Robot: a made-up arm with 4 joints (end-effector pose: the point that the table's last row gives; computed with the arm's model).
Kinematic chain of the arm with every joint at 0, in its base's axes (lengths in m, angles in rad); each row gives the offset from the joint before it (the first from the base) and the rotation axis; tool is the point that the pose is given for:
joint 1: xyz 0 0 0.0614 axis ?
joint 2: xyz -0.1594 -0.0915 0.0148 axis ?
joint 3: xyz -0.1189 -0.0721 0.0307 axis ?
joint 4: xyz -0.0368 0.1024 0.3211 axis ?
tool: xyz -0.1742 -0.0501 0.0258
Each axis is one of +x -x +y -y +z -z.
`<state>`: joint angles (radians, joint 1 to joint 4).
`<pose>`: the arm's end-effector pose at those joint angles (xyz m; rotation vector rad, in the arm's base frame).
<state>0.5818 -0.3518 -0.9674 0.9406</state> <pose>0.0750 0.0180 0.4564 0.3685 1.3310 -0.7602</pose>
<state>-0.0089 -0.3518 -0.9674 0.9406</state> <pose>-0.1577 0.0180 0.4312 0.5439 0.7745 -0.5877</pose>
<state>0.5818 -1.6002 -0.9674 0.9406</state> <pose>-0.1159 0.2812 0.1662 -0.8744 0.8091 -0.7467</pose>
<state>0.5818 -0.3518 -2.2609 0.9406</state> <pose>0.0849 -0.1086 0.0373 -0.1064 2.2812 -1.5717</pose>
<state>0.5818 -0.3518 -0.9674 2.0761</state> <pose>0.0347 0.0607 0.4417 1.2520 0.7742 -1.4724</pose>
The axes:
joint 1: +y
joint 2: +x
joint 3: -y
joint 4: +x

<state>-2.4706 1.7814 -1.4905 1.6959</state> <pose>0.0401 -0.3505 0.0670 0.4897 0.7861 1.6087</pose>
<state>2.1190 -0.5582 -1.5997 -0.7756</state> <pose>0.1207 0.0414 -0.1321 0.3698 -2.1365 -1.0703</pose>
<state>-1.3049 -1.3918 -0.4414 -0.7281</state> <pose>-0.1648 0.3617 -0.2144 -1.5278 -0.3021 -1.3840</pose>
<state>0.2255 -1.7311 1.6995 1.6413</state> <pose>-0.4960 -0.3032 0.2171 0.1240 0.3645 1.6948</pose>
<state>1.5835 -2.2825 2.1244 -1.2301</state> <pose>0.2189 -0.3790 0.5467 -0.0590 -1.4542 1.5868</pose>
